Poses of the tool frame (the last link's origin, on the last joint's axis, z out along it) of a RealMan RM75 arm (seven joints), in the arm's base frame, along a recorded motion.
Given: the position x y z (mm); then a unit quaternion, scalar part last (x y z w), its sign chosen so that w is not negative.
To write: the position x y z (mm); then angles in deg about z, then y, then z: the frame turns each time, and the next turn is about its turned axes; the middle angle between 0 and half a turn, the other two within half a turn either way. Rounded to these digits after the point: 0 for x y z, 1 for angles.
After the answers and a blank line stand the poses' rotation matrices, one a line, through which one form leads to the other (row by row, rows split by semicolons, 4 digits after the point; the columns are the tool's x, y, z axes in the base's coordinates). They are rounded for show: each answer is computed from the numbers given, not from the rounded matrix.
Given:
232, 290, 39, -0.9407, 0.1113, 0.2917, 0.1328
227, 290, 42, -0.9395, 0.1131, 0.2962, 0.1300
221, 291, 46, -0.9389, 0.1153, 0.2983, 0.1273
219, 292, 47, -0.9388, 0.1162, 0.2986, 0.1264
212, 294, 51, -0.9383, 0.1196, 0.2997, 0.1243
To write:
232, 290, 39, 148.8, 142.6, -17.7
227, 290, 42, 149.4, 142.3, -16.8
221, 291, 46, 149.9, 142.2, -16.1
219, 292, 47, 150.0, 142.2, -15.9
212, 294, 51, 150.2, 142.1, -15.3

0.8051 -0.2869 -0.5192; -0.1319 -0.9400 0.3148; -0.5783 -0.1849 -0.7946
0.7990 -0.2895 -0.5271; -0.1355 -0.9406 0.3112; -0.5859 -0.1773 -0.7907
0.7954 -0.2925 -0.5308; -0.1406 -0.9410 0.3078; -0.5895 -0.1703 -0.7896
0.7947 -0.2937 -0.5313; -0.1427 -0.9410 0.3067; -0.5900 -0.1679 -0.7897
0.7917 -0.2990 -0.5327; -0.1499 -0.9405 0.3050; -0.5922 -0.1616 -0.7895

